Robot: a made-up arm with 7 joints.
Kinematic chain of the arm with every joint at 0, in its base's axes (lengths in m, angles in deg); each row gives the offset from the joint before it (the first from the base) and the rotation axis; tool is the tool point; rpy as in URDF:
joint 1: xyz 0 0 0.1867 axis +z
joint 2: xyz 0 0 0 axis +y
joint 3: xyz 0 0 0.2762 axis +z
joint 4: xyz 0.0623 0 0 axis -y
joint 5: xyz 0.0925 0 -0.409 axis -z
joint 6: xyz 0 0 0 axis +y
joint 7: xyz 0.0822 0 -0.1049 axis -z
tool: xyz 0 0 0 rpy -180 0 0
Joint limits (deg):
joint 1: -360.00..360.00
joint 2: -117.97..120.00
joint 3: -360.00..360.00
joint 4: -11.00..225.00
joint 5: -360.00..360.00
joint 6: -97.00..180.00
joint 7: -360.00..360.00
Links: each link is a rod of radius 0.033 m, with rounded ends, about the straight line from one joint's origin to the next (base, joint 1, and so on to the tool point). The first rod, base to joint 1, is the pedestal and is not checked.
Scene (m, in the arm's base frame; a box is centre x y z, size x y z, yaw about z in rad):
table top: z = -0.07
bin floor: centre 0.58 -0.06 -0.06 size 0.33 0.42 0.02 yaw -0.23
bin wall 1: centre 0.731 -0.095 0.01 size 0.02 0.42 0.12 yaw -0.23
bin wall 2: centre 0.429 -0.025 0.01 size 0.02 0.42 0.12 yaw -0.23
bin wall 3: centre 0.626 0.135 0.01 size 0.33 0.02 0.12 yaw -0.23
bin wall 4: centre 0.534 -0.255 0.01 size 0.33 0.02 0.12 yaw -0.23
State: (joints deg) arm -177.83 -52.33 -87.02 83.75 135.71 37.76 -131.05
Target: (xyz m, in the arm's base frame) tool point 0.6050 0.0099 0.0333
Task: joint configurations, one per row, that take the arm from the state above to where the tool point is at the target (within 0.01 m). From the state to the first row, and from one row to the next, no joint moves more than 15 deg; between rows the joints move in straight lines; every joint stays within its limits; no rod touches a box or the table.
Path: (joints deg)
1: -189.35 -49.24 -92.26 84.85 132.32 29.96 -131.25
2: -200.88 -46.15 -97.51 85.94 128.93 22.15 -131.46
3: -212.40 -43.06 -102.75 87.04 125.53 14.35 -131.66
4: -223.93 -39.97 -108.00 88.13 122.14 6.55 -131.87
5: -225.41 -42.67 -118.60 80.33 128.61 15.42 -131.46
6: -226.89 -45.36 -129.20 72.52 135.07 24.29 -131.05

